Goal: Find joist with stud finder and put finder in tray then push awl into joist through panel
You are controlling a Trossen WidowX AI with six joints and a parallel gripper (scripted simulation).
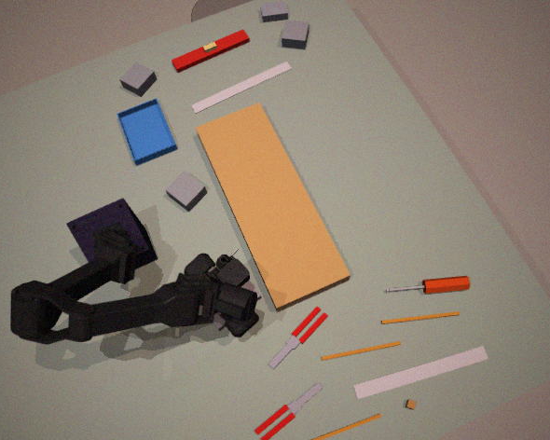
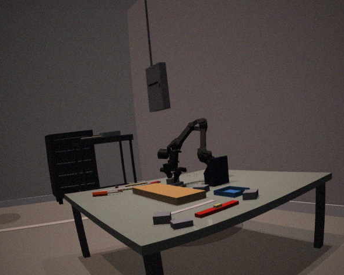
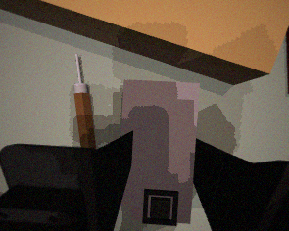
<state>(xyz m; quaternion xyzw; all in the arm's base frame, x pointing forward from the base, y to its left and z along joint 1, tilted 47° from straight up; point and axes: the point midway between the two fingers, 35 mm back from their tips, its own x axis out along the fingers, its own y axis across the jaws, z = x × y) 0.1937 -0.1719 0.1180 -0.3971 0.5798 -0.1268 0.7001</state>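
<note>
Right now the square light is 40 mm behind my gripper tip, 10 mm to the right of it and 30 mm above it. From my gripper tip the other things lie so: awl (10 mm ahead, 90 mm to the left, 20 mm below); stud finder (20 mm behind, 10 mm to the right, 20 mm above); blue tray (50 mm behind, 520 mm to the left, 20 mm below).
</note>
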